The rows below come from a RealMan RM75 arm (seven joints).
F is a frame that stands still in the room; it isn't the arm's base.
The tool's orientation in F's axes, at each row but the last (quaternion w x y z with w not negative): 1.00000 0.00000 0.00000 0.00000; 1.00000 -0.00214 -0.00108 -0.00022; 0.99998 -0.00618 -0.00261 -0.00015; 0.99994 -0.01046 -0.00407 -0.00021; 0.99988 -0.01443 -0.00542 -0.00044; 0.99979 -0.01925 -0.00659 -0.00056; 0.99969 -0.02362 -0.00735 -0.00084; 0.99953 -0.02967 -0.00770 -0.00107; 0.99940 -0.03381 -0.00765 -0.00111
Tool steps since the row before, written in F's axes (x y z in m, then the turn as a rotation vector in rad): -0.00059 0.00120 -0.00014 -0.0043 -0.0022 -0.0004; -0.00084 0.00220 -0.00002 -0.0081 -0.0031 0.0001; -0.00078 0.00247 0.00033 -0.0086 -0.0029 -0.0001; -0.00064 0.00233 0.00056 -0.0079 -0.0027 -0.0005; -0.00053 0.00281 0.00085 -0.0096 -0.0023 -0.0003; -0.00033 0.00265 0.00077 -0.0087 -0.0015 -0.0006; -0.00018 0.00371 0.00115 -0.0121 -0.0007 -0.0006; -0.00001 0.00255 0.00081 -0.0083 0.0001 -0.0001; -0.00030 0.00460 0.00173 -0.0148 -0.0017 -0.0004
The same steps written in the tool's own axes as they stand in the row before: -0.00059 0.00120 -0.00014 -0.0043 -0.0022 -0.0004; -0.00084 0.00220 -0.00001 -0.0081 -0.0031 0.0001; -0.00078 0.00247 0.00036 -0.0086 -0.0029 -0.0001; -0.00064 0.00232 0.00061 -0.0079 -0.0027 -0.0005; -0.00052 0.00278 0.00094 -0.0096 -0.0023 -0.0003; -0.00032 0.00262 0.00088 -0.0087 -0.0015 -0.0005; -0.00017 0.00365 0.00133 -0.0121 -0.0007 -0.0005; 0.00000 0.00250 0.00096 -0.0083 0.0001 0.0000; -0.00028 0.00447 0.00204 -0.0148 -0.0017 -0.0003
